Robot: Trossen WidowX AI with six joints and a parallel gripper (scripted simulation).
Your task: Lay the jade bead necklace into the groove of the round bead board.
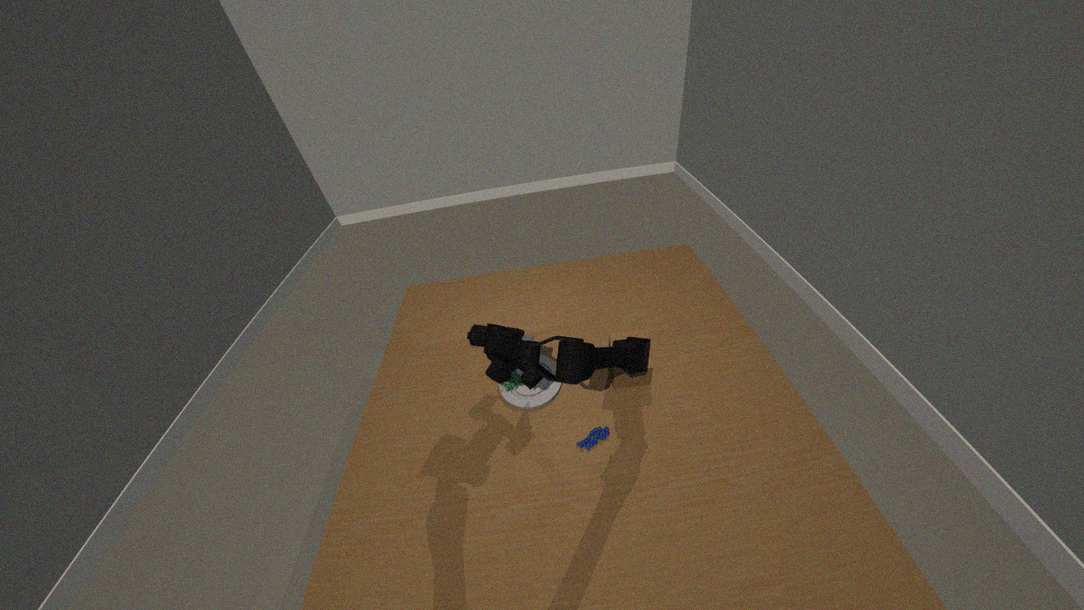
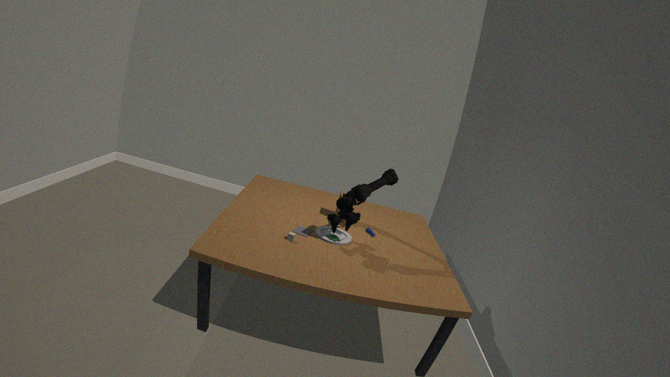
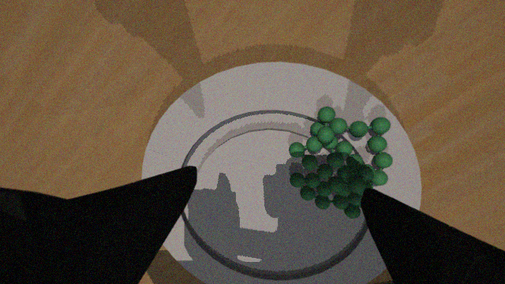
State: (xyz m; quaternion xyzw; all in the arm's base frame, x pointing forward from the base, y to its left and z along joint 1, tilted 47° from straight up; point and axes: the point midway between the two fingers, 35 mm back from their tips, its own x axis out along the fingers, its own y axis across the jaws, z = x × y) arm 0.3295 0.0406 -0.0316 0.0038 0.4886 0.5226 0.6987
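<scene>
My gripper tip is 30 mm to the left of the round bead board, 30 mm past it and 30 mm above it. Round my gripper tip: pale block 230 mm to the right, 160 mm ahead, 30 mm below; flat grey plate 190 mm to the right, 40 mm below, 20 mm ahead.
</scene>
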